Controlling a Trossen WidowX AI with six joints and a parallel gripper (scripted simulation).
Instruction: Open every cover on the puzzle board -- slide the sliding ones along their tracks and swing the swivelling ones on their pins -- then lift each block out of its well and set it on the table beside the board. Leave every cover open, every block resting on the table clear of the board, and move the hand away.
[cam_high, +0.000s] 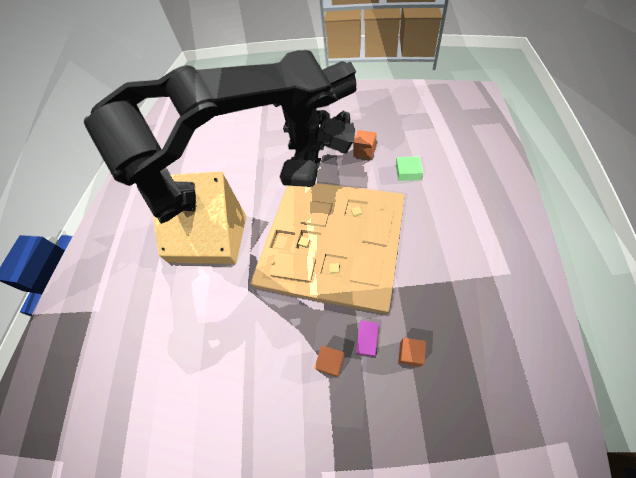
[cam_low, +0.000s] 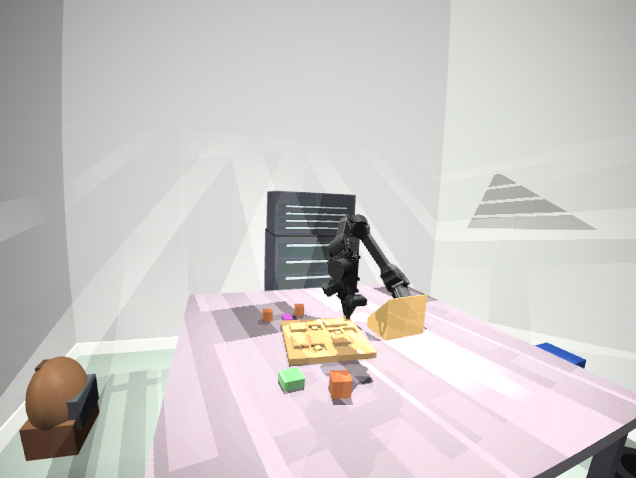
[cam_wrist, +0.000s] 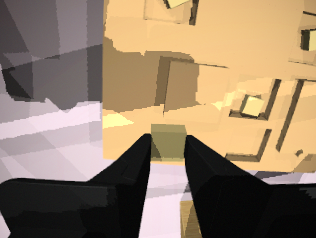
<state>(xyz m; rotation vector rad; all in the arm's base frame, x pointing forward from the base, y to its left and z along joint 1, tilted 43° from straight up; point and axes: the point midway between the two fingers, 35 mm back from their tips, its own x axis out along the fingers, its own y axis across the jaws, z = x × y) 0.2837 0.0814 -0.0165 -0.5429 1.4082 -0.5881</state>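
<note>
Now: gripper tip 110 mm above the wooden puzzle board, 100 mm to the left of it and 50 mm short of it. From my gripper tip the other things lie so: orange block: 210 mm to the left, 100 mm below, 100 mm ahead; then green block: 220 mm ahead, 130 mm to the left, 110 mm below.
</note>
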